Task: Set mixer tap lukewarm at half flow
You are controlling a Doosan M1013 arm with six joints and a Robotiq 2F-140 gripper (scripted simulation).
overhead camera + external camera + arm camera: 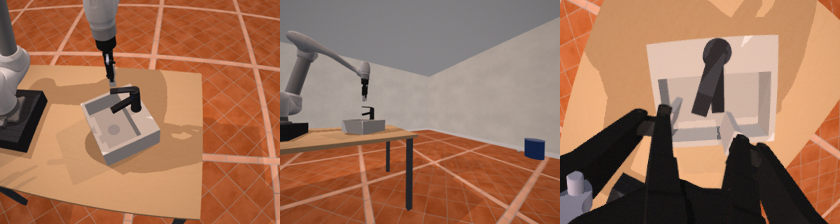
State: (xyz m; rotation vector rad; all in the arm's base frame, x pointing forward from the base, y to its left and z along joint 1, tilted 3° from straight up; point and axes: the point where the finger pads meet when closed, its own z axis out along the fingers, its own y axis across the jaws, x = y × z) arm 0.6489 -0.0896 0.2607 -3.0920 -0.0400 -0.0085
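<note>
My hand is 100 mm above the lever and 30 mm short of it. From my hand the other things lie so: black mixer tap: 140 mm below, 60 mm ahead; then grey sink basin: 330 mm below, 40 mm to the right, 20 mm behind.
</note>
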